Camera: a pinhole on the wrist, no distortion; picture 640 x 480 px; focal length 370.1 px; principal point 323.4 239.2 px. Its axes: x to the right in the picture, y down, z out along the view. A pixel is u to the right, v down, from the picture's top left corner.
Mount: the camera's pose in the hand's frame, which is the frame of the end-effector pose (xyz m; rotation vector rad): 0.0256 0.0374 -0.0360 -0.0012 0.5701 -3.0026
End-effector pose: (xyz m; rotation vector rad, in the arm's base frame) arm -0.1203 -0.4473 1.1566 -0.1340 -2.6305 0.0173
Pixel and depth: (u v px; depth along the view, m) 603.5 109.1 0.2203
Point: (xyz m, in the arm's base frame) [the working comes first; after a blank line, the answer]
In the camera's frame: 0.1667 -0.0774 0.2203

-0.0891 -0.4445 0.9163
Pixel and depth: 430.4 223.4 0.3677
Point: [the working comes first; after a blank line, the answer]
In the camera's frame: 0.1063 -0.0157 0.3677

-0.2139 -0.5419 0.8522
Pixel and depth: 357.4 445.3 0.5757
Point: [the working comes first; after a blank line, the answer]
In the camera's frame: 0.0529 0.3206 0.5757

-0.3576 -0.9141 0.8452
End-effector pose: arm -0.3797 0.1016 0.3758 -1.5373 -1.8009 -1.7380
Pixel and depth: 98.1 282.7 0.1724
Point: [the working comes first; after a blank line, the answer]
In the camera's frame: -0.1049 0.0203 0.1724

-0.4076 0.2771 0.4194
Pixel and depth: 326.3 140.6 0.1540
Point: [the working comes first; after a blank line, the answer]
In the camera's frame: 0.0012 -0.0410 0.1540

-0.3159 0.2101 0.3698
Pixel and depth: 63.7 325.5 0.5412
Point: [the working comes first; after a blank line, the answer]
In the camera's frame: -0.3798 0.1262 0.5412

-0.5417 0.7296 0.4155
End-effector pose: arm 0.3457 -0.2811 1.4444 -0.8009 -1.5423 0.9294
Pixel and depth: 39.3 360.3 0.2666
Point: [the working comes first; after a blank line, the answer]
In the camera's frame: -0.2047 0.0872 0.2666

0.1253 -0.1522 1.6492
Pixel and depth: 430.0 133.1 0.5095
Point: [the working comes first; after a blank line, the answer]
In the camera's frame: 0.1468 -0.1461 0.5095

-0.1176 -0.4698 1.3715
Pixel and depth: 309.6 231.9 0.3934
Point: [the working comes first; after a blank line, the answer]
In the camera's frame: -0.0147 -0.0078 0.3934

0.0088 -0.3321 1.5256
